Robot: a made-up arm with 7 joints. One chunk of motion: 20 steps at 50 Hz.
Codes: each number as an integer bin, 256 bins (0 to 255) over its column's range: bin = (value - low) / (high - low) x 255, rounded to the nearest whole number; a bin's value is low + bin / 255 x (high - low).
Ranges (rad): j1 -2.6..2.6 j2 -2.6..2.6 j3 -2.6..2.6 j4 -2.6..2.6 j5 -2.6..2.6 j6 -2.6..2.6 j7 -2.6..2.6
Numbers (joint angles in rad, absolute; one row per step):
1: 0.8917 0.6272 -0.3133 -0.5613 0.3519 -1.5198 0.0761
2: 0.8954 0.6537 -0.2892 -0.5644 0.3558 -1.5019 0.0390
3: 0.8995 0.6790 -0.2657 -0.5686 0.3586 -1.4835 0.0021
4: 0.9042 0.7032 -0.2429 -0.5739 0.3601 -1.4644 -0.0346
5: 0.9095 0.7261 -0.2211 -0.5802 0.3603 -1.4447 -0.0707
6: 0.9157 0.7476 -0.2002 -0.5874 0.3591 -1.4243 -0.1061
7: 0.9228 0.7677 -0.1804 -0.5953 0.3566 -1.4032 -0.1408
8: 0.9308 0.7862 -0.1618 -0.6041 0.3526 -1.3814 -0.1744
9: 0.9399 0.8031 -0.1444 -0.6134 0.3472 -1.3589 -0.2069
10: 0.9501 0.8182 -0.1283 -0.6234 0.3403 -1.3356 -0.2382
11: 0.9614 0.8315 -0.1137 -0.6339 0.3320 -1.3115 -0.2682
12: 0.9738 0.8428 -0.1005 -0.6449 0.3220 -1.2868 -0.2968
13: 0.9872 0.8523 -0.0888 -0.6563 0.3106 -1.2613 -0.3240
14: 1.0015 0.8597 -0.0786 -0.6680 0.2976 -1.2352 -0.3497
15: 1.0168 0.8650 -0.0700 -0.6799 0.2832 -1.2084 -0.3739
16: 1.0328 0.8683 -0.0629 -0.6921 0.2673 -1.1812 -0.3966
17: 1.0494 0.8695 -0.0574 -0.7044 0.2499 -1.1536 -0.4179
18: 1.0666 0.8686 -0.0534 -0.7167 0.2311 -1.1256 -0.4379
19: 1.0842 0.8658 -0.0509 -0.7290 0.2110 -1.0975 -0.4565
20: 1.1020 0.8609 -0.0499 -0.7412 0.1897 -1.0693 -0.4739
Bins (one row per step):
1: 171 158 112 100 145 53 131
2: 171 160 113 100 145 54 129
3: 172 161 114 100 145 55 128
4: 172 162 116 99 145 56 126
5: 172 163 117 99 145 57 124
6: 172 164 118 99 145 58 122
7: 173 165 119 98 145 59 121
8: 173 166 120 98 145 60 119
9: 174 167 120 97 145 61 117
10: 174 168 121 97 144 62 116
11: 175 168 122 96 144 63 114
12: 175 169 123 96 143 64 113
13: 176 169 123 95 143 66 112
14: 177 170 124 95 142 67 110
15: 177 170 124 94 141 68 109
16: 178 170 124 94 141 70 108
17: 179 170 125 93 140 71 107
18: 180 170 125 92 139 72 106
19: 181 170 125 92 138 74 105
20: 182 170 125 91 137 75 104

